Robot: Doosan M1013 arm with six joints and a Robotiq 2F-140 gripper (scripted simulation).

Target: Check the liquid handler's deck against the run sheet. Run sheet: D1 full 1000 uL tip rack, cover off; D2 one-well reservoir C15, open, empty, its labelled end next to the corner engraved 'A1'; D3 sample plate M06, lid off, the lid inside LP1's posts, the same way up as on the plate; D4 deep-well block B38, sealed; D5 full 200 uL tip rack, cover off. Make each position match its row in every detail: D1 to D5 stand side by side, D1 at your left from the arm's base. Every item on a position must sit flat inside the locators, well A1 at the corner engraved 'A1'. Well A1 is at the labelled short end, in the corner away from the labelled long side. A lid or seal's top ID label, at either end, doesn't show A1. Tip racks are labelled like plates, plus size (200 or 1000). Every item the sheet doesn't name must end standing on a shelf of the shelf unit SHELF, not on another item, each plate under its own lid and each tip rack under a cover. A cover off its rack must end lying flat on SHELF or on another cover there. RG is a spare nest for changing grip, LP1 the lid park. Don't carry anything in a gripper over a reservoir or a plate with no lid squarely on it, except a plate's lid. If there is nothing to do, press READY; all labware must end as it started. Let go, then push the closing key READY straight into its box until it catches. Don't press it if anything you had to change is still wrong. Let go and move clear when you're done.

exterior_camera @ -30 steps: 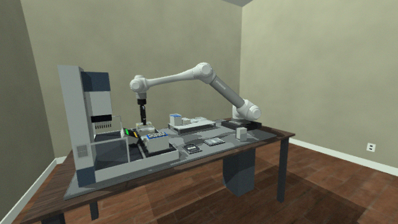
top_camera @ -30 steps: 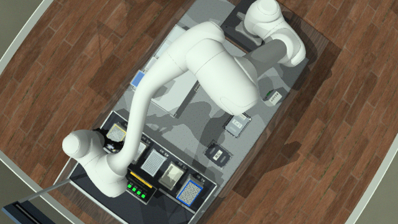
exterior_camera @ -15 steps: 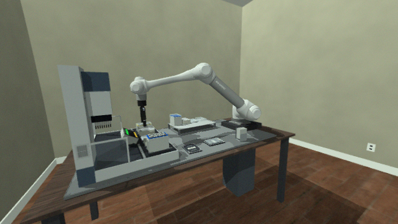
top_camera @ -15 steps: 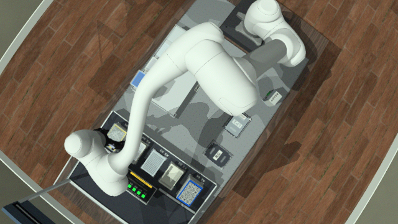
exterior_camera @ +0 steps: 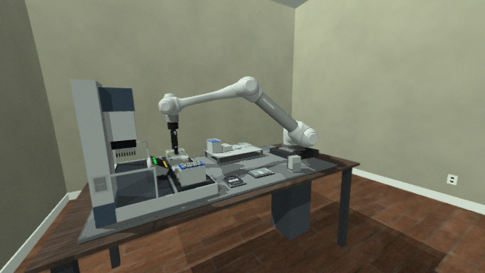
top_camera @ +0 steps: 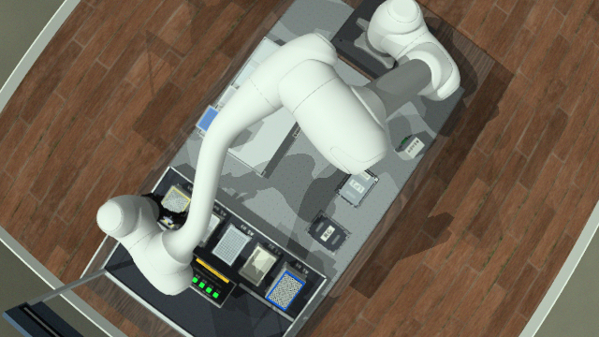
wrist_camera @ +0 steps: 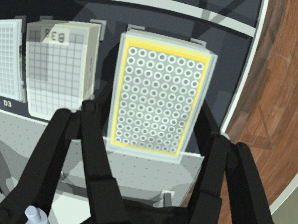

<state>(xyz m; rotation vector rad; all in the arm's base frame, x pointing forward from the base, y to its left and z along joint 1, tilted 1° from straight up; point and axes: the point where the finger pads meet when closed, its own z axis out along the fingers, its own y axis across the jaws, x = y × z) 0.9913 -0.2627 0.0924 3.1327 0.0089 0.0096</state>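
My gripper is now 10 mm past the yellow-rimmed tip rack, 10 mm to the left of it and 30 mm above it. Round my hand: well plate (250 mm to the left, 70 mm below); cream reservoir (370 mm to the left, 60 mm below); pale deep-well block (120 mm to the left, 50 mm below).
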